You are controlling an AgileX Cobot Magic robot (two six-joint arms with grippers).
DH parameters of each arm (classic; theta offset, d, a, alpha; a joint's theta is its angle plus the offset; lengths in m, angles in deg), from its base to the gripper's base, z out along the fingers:
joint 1: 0 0.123 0 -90
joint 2: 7.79 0 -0.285 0
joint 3: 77.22 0 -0.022 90
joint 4: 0 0.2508 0 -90
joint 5: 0 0 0.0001 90
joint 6: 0 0.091 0 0
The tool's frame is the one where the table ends.
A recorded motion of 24 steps. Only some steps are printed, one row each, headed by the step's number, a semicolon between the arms.
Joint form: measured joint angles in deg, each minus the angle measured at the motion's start. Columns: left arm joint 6, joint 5, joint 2, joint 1, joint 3, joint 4; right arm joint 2, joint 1, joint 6, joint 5, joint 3, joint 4.
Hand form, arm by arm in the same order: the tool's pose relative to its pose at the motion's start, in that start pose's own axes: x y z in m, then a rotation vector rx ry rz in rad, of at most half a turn. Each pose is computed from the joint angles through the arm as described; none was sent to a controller.
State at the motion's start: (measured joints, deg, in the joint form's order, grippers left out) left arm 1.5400 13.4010 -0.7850 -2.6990 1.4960 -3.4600; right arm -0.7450 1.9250 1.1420 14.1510 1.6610 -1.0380
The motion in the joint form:
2: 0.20 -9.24 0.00 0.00 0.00 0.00; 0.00 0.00 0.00 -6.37 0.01 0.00
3: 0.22 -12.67 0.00 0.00 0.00 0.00; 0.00 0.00 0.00 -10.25 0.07 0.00
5: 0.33 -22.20 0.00 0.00 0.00 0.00; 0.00 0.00 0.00 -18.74 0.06 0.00
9: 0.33 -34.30 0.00 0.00 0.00 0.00; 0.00 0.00 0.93 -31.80 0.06 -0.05
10: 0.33 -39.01 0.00 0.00 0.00 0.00; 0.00 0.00 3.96 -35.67 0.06 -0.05
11: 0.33 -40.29 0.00 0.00 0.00 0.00; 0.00 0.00 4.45 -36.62 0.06 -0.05
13: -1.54 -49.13 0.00 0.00 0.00 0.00; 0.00 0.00 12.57 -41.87 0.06 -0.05
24: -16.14 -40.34 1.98 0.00 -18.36 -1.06; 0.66 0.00 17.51 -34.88 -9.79 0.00
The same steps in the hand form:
2: -0.0146 0.0004 -0.0012 -0.0046 -0.1612 0.0035; -0.0100 0.0002 -0.0005 -0.0022 -0.1110 0.0000
3: -0.0200 0.0005 -0.0022 -0.0064 -0.2210 0.0038; -0.0158 0.0003 -0.0013 -0.0036 -0.1776 0.0000
5: -0.0344 0.0009 -0.0067 -0.0115 -0.3873 0.0057; -0.0289 0.0006 -0.0047 -0.0065 -0.3260 0.0000
9: -0.0513 0.0014 -0.0158 -0.0178 -0.5984 0.0056; -0.0476 0.0010 -0.0135 -0.0156 -0.5538 0.0149
10: -0.0573 0.0015 -0.0202 -0.0203 -0.6806 0.0055; -0.0527 0.0011 -0.0169 -0.0339 -0.6207 0.0660
11: -0.0588 0.0016 -0.0215 -0.0209 -0.7029 0.0055; -0.0540 0.0011 -0.0178 -0.0376 -0.6371 0.0741
13: -0.0688 0.0019 -0.0314 -0.0115 -0.8574 -0.0252; -0.0604 0.0012 -0.0230 -0.0946 -0.7250 0.2087
24: -0.1500 -0.0013 -0.0732 0.1311 -0.9843 -0.2796; -0.1032 0.0010 -0.0418 -0.1296 -0.7600 0.2902

